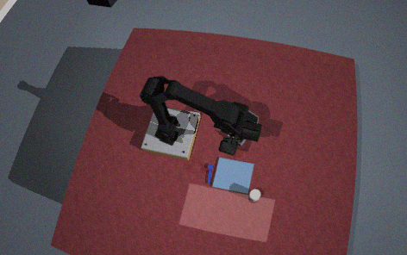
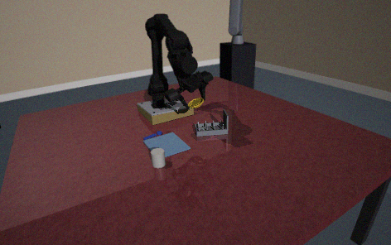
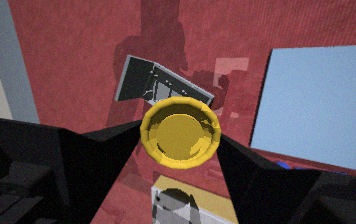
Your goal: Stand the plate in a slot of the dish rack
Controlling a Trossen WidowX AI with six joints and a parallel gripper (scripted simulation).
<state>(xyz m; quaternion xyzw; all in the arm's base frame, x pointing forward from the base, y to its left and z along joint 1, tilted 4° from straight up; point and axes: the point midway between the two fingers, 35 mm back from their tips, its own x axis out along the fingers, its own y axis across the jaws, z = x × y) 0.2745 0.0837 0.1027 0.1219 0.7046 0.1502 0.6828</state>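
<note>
My gripper tip is now 10 cm above the grey dish rack, 6 cm to the right of it and 1 cm short of it. From my gripper tip the other things lie so: blue spoon (17 cm to the right, 12 cm below, 5 cm behind); yellow plate (1 cm above); blue mat (14 cm to the right, 12 cm below, 4 cm ahead).
</note>
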